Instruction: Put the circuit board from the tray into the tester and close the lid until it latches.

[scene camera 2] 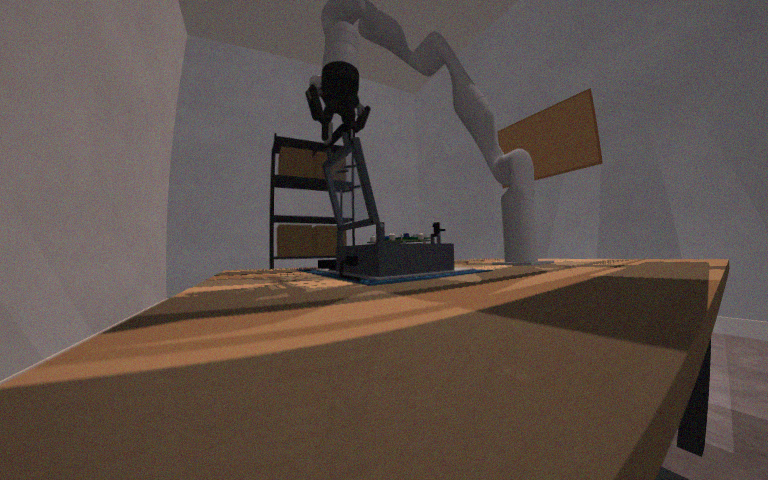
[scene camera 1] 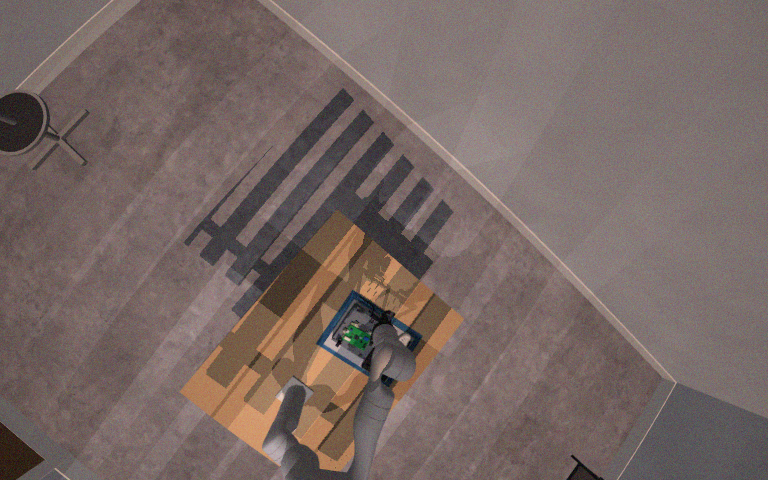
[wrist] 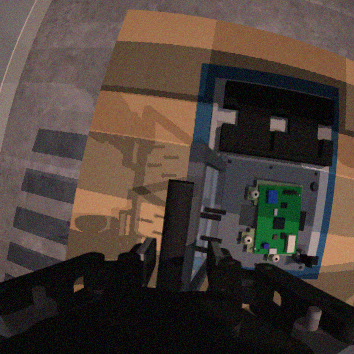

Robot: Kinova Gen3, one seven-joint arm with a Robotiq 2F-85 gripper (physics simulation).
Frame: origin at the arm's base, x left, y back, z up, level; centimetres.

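Seen in the pictures: gripper, fingertip midpoint: (scene camera 2: 338,146) (scene camera 1: 379,320) (wrist: 181,251); arm's base, link origin: (scene camera 2: 521,261) (scene camera 1: 295,394).
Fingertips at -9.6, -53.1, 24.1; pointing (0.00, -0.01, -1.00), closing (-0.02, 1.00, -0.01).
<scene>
Pixels of each thing's top centre, then the offset from my fingertips to it, as dx, dy, dz. "pt": a spot on its surface instead. Level surfaces: height alone.
- green circuit board, top centre: (wrist: 280,221) (scene camera 2: 400,235) (scene camera 1: 357,338) +0.3, +14.6, -16.7
- black tray, surface spot: (wrist: 247,132) pt -14.4, +9.9, -23.0
- blue-edged mat, surface height: dz -24.6
- wooden table, surface height: dz -24.8
- small black latch post, top centre: (wrist: 315,263) (scene camera 2: 438,221) +6.3, +20.3, -14.1
The green circuit board (scene camera 1: 357,335) (scene camera 2: 404,238) (wrist: 277,220) lies flat on the grey tester base (scene camera 2: 416,259) (wrist: 295,172). The tester's lid (scene camera 2: 365,181) stands raised and steep, at the side of the base away from the robot's mount in scene camera 2. Its dark handle bar (wrist: 176,225) lies between the fingertips in the wrist view. My gripper (scene camera 2: 339,133) (wrist: 181,251) points down at the lid's top edge, fingers partly open on either side of the bar, with gaps showing. The black tray (wrist: 247,132) beside the tester shows no board in it.
Tester and tray stand on a blue-edged mat (wrist: 204,110) on the wooden table (scene camera 2: 396,362). A small black latch post (scene camera 2: 436,229) (wrist: 306,259) rises at the base's edge opposite the lid. A shelf rack (scene camera 2: 272,203) with boxes stands behind the table.
</scene>
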